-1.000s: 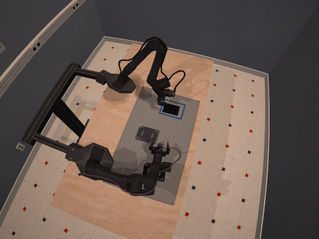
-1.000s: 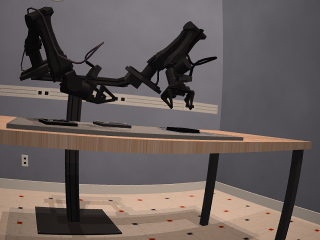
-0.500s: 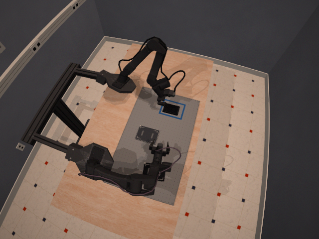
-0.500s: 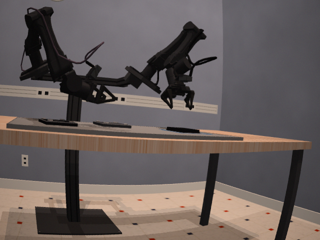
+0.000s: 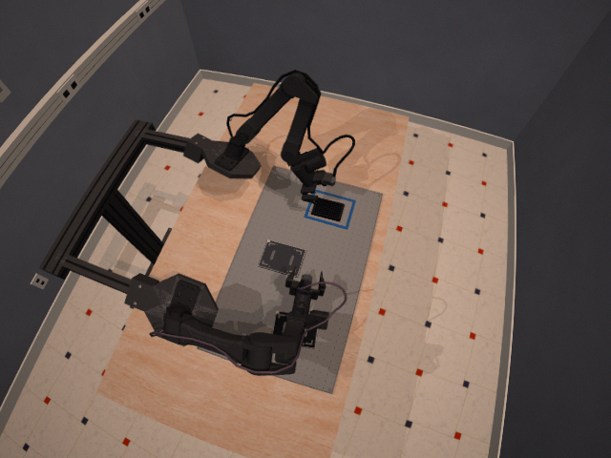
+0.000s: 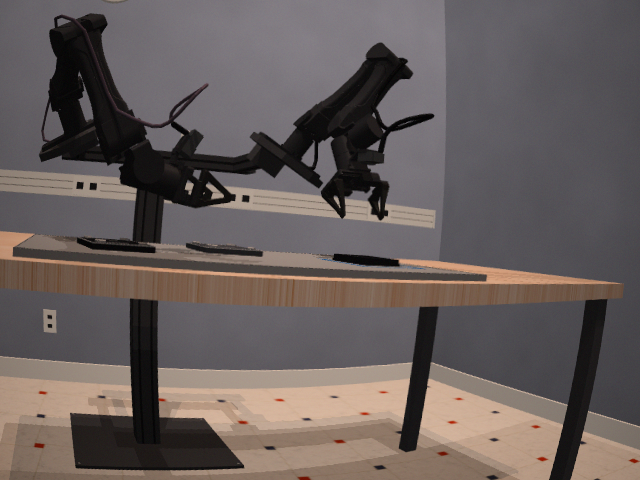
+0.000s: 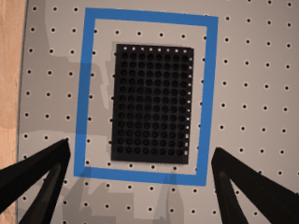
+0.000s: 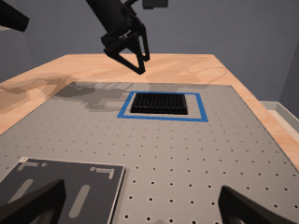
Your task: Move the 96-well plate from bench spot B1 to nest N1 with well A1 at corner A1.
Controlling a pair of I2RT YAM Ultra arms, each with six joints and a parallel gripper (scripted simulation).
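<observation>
The 96-well plate lies 90 mm below my left hand, 40 mm ahead of it and 10 mm to the right of it. From my left hand the other things lie so: A1 label (490 mm to the right, 90 mm below, 80 mm behind); black plate nest (540 mm to the right, 90 mm below, 10 mm behind).
</observation>
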